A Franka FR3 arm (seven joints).
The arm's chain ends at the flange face. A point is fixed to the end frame.
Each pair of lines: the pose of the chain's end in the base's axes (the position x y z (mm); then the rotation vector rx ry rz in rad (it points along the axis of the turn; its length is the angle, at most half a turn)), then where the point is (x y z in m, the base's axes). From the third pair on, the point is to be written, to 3 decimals.
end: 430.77 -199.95 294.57 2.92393 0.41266 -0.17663
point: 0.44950 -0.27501 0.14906
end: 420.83 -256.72 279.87 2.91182 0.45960 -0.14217
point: 0.44513 -0.33132 0.13495
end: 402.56 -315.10 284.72 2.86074 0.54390 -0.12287
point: 0.433 -0.393 0.143
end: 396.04 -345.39 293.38 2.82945 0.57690 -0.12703
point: 0.429 -0.425 0.153
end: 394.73 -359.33 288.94 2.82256 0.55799 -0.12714
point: 0.427 -0.441 0.150
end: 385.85 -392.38 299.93 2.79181 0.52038 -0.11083
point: 0.419 -0.480 0.164
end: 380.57 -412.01 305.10 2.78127 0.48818 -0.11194
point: 0.413 -0.502 0.171
